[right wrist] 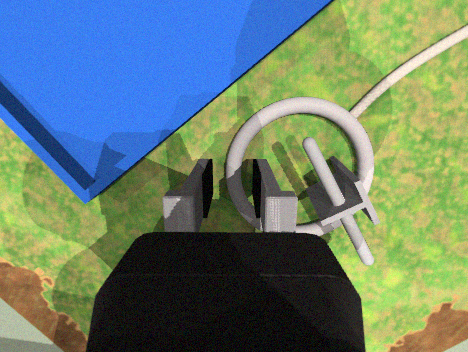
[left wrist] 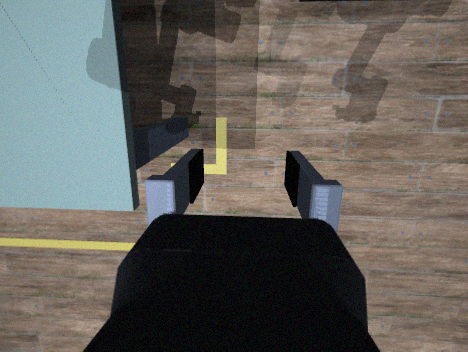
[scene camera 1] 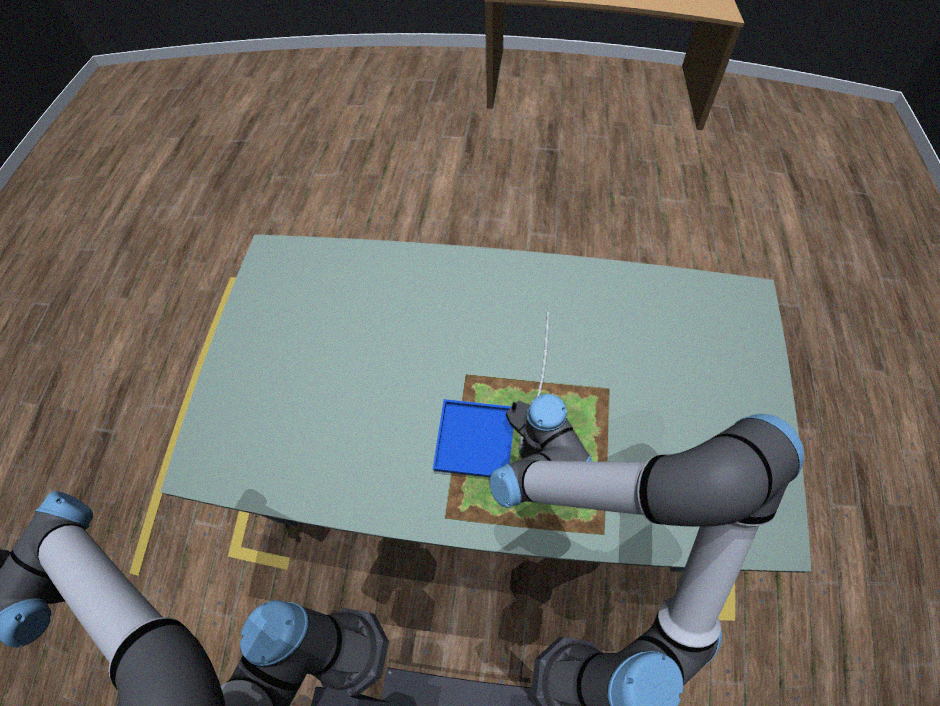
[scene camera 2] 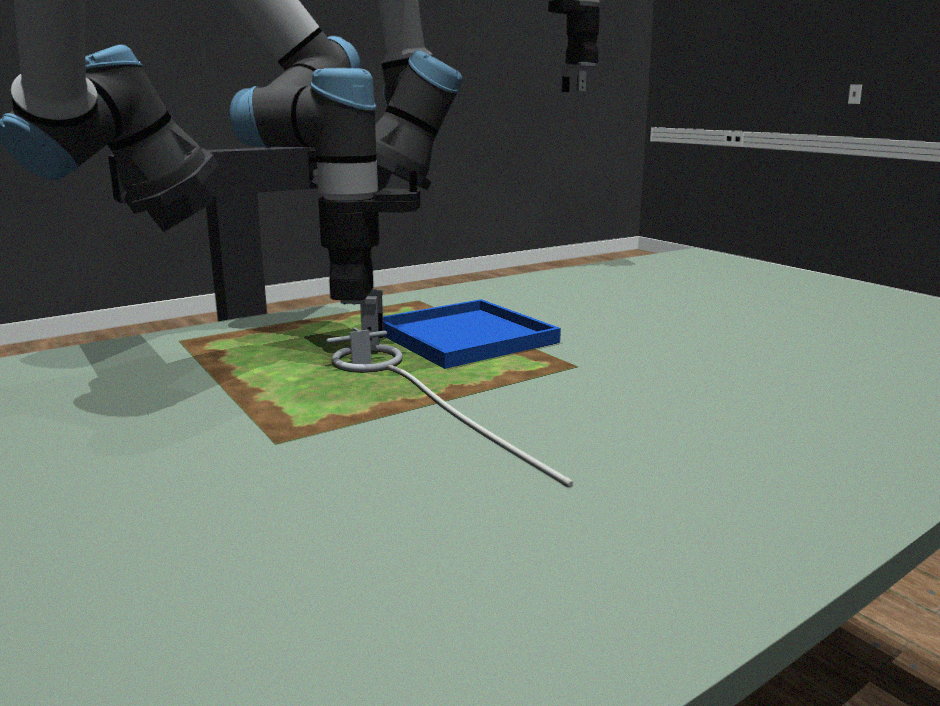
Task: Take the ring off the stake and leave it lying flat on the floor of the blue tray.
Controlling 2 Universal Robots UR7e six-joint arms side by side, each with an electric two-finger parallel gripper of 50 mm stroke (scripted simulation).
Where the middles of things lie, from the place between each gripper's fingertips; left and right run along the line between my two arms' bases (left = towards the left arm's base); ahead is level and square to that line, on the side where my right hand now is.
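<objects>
From my right hand [scene camera 2: 373, 340], I find the grey ring [scene camera 2: 337, 355] 30 mm below, 30 mm ahead and 30 mm to the right. The grey stake [scene camera 2: 359, 340] is 10 mm below that same right hand, 40 mm to the right of it and 40 mm ahead of it, while the blue tray [scene camera 2: 452, 335] is 20 mm below it, 140 mm to the left of it and 20 mm ahead of it.
My left hand [scene camera 2: 572, 91] is 37 cm above the blue tray, 66 cm to the left of it and 52 cm short of it. Measured from my left hand, the grey ring is 37 cm below, 83 cm to the right and 54 cm ahead, and the grey stake is 35 cm below, 84 cm to the right and 55 cm ahead.
</objects>
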